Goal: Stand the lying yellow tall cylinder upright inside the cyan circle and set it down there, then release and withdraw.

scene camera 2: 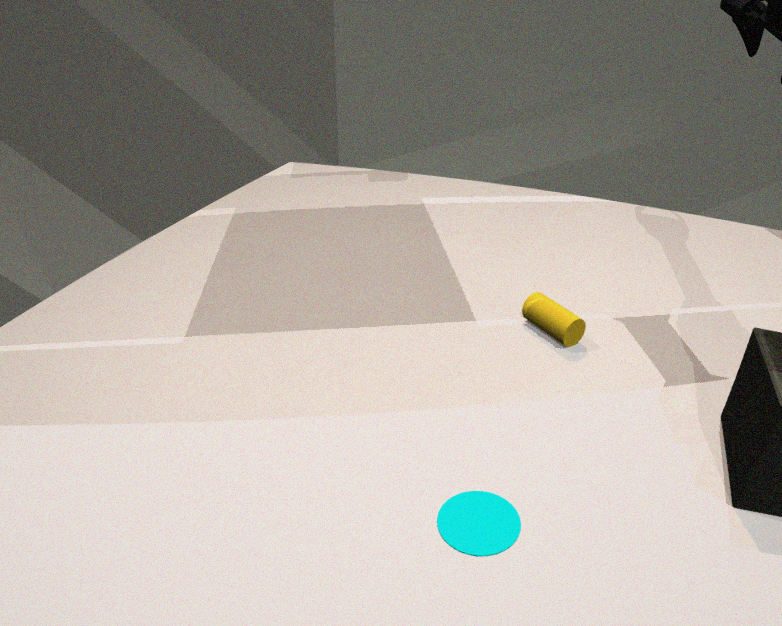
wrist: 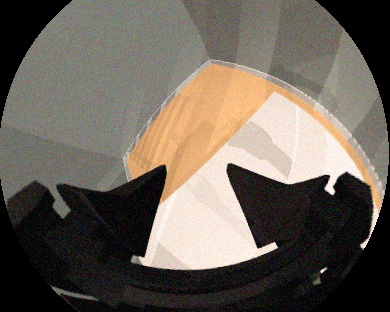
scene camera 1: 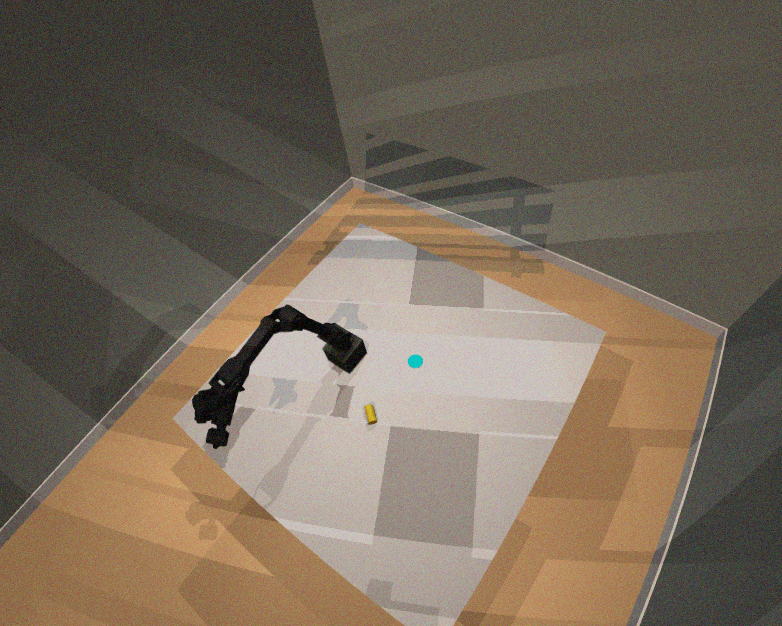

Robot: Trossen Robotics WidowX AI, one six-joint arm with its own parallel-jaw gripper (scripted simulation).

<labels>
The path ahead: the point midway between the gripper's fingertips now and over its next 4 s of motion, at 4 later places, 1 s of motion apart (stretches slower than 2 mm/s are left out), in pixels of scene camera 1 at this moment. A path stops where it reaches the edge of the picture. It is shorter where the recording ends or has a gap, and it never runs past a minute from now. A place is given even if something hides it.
The gripper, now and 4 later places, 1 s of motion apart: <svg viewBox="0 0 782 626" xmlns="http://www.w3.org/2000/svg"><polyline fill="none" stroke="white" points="216,441 336,436 371,418 370,416 372,406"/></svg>
</labels>
